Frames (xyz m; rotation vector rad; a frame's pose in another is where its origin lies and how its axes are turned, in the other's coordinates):
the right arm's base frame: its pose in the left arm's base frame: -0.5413 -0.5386 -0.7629 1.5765 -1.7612 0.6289
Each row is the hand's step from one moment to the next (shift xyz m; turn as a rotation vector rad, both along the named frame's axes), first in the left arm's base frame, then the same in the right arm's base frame.
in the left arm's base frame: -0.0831 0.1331 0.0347 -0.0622 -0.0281 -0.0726
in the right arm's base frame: -0.0583 0.1047 -0.1071 -0.0343 0.0509 0.0785
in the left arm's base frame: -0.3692 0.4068 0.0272 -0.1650 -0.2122 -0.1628
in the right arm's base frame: -0.2339 0.4266 -0.2566 0.0218 0.1170 0.2909
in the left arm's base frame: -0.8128 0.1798 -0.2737 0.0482 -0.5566 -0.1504
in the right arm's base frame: -0.2973 0.8040 0.1820 0.2498 -0.1432 0.5018
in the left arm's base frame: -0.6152 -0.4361 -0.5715 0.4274 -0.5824 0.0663
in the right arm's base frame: -0.1247 0.4921 0.7985 0.4176 -0.5020 0.3160
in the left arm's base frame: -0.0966 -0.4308 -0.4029 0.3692 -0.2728 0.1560
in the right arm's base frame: -0.0183 -0.0035 0.5974 0.2842 -0.3909 0.0382
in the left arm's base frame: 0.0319 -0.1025 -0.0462 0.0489 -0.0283 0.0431
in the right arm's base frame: 0.0313 -0.0506 0.1006 0.0494 -0.0487 -0.0153
